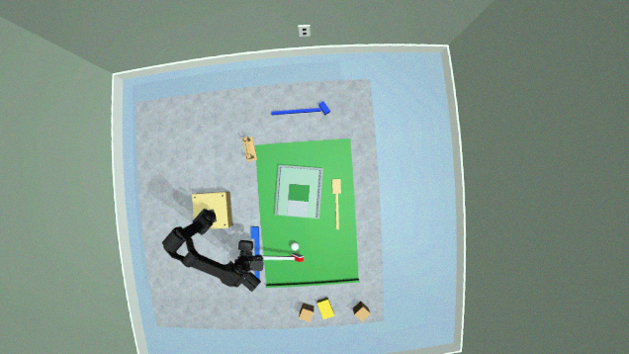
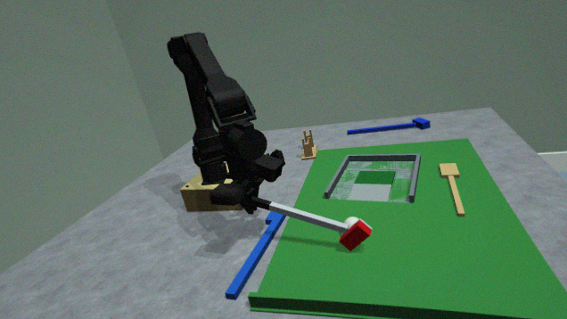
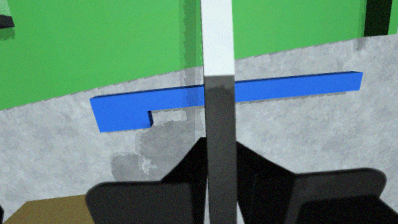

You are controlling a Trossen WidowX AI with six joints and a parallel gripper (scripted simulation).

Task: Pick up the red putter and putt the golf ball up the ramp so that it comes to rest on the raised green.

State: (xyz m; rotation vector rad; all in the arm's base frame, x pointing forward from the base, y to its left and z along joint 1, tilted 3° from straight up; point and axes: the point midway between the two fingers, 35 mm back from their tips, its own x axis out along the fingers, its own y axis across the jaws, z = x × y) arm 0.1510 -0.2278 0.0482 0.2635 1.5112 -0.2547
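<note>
Now: gripper tip 11 cm short of the red putter and 3 cm to the left of it. Also, from my gripper tip: blue putter 42 cm ahead, 63 cm to the left, 6 cm below; then white golf ball 21 cm ahead, 2 cm to the right, 5 cm below; then wooden stand 11 cm ahead, 51 cm to the left, 4 cm below.
</note>
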